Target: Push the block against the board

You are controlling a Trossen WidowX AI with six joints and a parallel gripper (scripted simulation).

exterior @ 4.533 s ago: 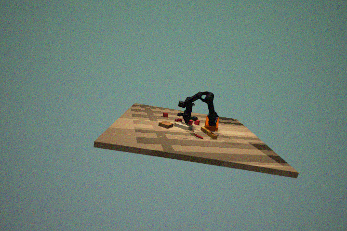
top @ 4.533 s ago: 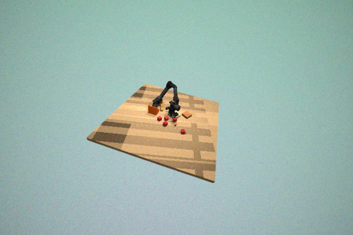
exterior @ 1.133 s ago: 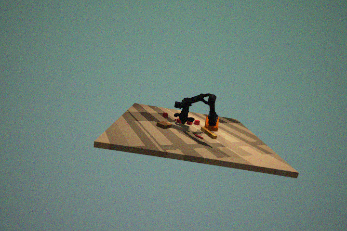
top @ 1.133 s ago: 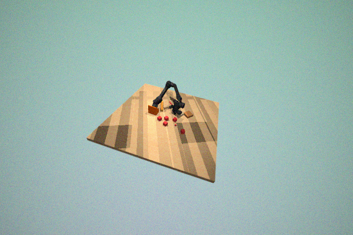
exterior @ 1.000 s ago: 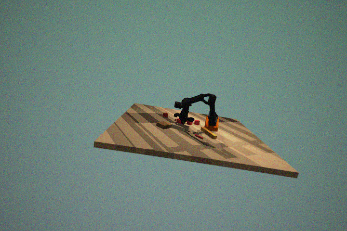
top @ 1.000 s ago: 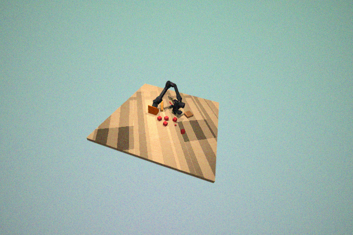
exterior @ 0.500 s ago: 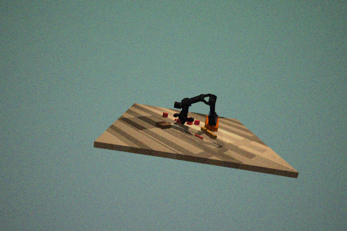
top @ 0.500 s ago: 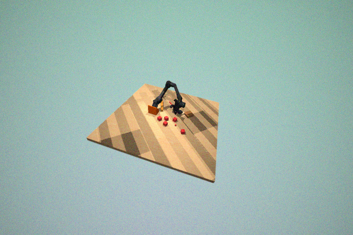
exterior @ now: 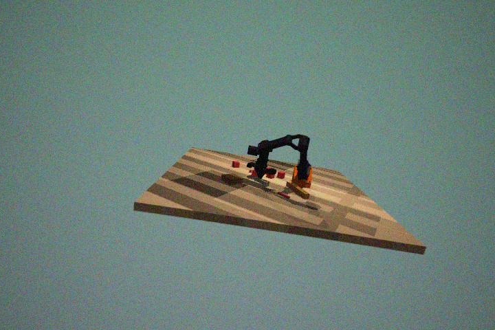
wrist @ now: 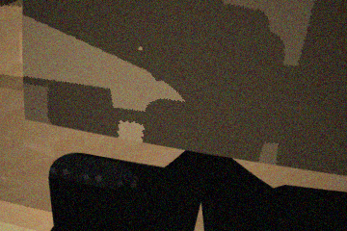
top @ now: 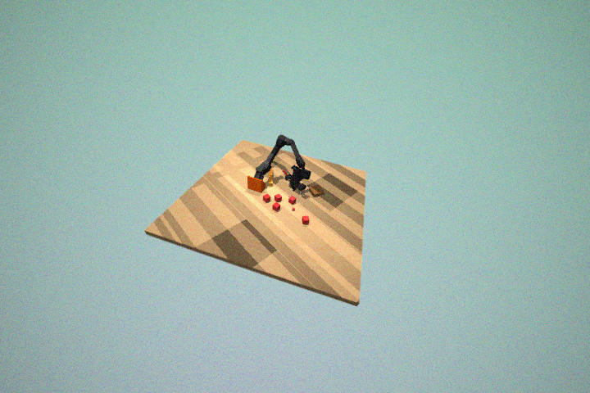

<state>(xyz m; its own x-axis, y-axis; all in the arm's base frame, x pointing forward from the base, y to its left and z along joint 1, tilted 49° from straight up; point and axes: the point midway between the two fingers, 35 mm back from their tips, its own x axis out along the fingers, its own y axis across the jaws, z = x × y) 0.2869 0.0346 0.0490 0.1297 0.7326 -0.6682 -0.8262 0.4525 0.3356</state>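
The pale flat board lies 5 cm to the left of my gripper tip, 3 cm ahead of it and 1 cm above it. Also, from my gripper tip: flat brown square block: 17 cm ahead, 5 cm to the left, 1 cm above; then thin red piece: 21 cm to the left, 12 cm behind; then yellow-brown bar: 23 cm behind, 9 cm to the left, 1 cm above.
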